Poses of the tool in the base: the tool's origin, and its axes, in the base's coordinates. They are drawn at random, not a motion.
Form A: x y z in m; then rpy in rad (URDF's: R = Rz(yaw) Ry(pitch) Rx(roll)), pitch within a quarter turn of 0, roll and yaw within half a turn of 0.
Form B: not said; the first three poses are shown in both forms.
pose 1, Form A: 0.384 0.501 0.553 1.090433 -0.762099 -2.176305
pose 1, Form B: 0.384 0.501 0.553 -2.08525 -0.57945 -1.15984
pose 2, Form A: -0.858 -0.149 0.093 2.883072 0.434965 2.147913
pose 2, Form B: -0.858 -0.149 0.093 -2.15312 0.45172 2.91524
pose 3, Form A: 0.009 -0.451 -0.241 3.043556 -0.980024 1.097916
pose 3, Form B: 0.009 -0.451 -0.241 -1.28042 0.48203 -2.24671
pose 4, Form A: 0.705 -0.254 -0.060 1.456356 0.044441 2.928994
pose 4, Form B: 0.705 -0.254 -0.060 3.07285 0.20612 -1.45399
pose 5, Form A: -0.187 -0.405 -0.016 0.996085 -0.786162 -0.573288
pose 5, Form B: -0.187 -0.405 -0.016 0.33126 -0.89216 0.91238
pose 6, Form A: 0.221 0.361 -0.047 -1.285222 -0.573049 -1.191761
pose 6, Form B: 0.221 0.361 -0.047 -0.97054 0.98791 -1.12626
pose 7, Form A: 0.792 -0.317 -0.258 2.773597 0.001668 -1.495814
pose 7, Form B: 0.792 -0.317 -0.258 1.49045 -0.36704 3.11438
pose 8, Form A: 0.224 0.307 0.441 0.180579 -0.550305 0.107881
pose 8, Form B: 0.224 0.307 0.441 0.23098 -0.51452 0.27208
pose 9, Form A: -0.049 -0.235 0.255 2.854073 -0.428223 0.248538
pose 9, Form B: -0.049 -0.235 0.255 -0.13721 0.47319 2.94152
